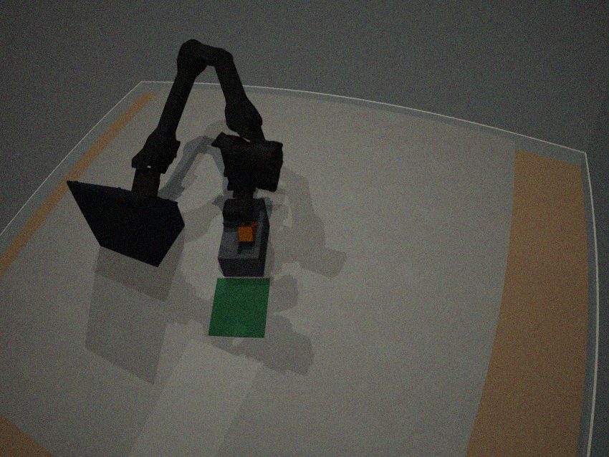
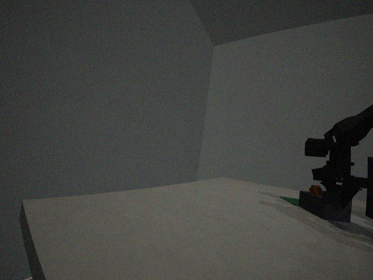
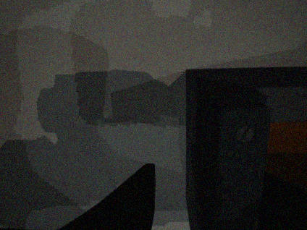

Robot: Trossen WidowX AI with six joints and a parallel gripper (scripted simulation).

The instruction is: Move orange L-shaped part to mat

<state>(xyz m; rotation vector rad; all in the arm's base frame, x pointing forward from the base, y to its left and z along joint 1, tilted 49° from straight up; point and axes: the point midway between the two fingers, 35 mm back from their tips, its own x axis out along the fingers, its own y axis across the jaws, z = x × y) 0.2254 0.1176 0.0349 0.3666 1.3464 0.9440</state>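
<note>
My gripper tip is 2 cm short of the orange L-shaped part and 5 cm to the left of it. Also, from my gripper tip: green mat: 8 cm ahead, 22 cm to the right, 6 cm below.
</note>
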